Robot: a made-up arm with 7 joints.
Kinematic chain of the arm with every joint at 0, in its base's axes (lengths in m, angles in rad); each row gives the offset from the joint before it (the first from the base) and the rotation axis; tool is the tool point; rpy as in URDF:
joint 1: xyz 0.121 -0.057 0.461 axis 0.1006 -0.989 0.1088
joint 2: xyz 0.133 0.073 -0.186 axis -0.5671 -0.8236 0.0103
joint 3: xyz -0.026 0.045 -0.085 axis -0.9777 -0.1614 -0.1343
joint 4: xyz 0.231 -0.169 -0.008 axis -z
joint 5: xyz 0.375 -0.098 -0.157 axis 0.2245 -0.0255 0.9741
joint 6: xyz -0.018 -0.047 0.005 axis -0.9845 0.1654 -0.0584
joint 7: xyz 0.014 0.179 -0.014 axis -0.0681 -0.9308 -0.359
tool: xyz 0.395 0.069 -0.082 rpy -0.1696 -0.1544 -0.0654
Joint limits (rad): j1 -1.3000..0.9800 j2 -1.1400..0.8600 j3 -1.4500..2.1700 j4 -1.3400..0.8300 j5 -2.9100..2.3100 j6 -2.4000..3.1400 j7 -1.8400..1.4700
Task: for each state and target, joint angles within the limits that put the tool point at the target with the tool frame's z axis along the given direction. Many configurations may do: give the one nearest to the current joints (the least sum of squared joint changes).
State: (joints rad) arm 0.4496 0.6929 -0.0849 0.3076 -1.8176 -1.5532 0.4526
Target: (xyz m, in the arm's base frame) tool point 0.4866 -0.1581 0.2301 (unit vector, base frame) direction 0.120 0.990 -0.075
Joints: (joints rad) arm 0.1189 0.3738 -0.3826 0.1543 -2.1521 -2.1960 1.0465
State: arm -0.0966 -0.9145 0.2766 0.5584 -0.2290 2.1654 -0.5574
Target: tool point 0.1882 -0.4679 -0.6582 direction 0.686 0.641 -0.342
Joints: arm 0.1645 -1.1400 0.2740 0.8300 -0.0378 1.3609 -0.1709
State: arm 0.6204 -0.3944 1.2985 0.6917 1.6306 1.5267 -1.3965
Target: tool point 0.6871 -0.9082 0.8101 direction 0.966 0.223 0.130
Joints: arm 0.9800 -0.4215 0.9760 0.5933 1.3062 1.8509 -1.7692
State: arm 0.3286 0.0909 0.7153 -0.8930 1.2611 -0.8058 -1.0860
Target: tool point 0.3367 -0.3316 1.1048 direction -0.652 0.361 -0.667
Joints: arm 0.9724 0.5799 0.6188 -0.9852 2.1165 -0.5786 -1.8400
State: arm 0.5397 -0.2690 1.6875 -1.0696 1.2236 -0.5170 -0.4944
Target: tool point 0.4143 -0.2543 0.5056 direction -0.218 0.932 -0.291
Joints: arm 0.8918 -0.3501 1.6200 -0.9924 1.5617 -0.1261 -1.0029
